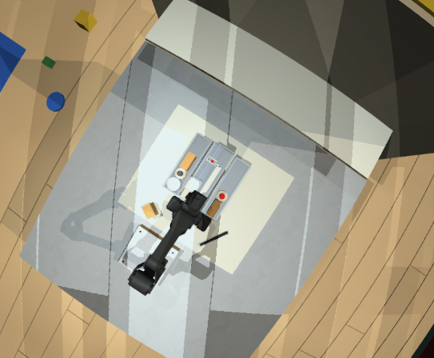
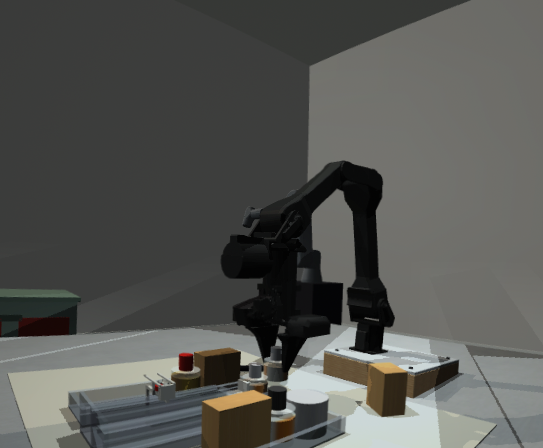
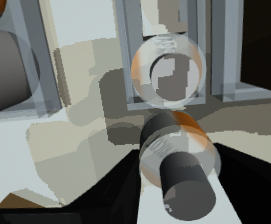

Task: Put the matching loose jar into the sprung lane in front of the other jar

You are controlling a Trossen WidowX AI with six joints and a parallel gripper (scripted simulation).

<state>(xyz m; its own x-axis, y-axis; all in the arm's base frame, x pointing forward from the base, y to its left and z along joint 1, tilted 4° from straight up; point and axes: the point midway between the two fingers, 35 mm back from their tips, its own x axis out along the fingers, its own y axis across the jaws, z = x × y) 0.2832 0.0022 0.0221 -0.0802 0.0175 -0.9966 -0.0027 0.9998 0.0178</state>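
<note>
Right now my gripper tip is 6 cm short of the grey cylinder, 13 cm to the right of it and 2 cm above it. Also, from my gripper tip: sprung lane (20 cm ahead, 2 cm to the left, 3 cm below); black rod (6 cm behind, 16 cm to the right, 5 cm below); red mark (23 cm ahead, 4 cm to the left, 2 cm above).
</note>
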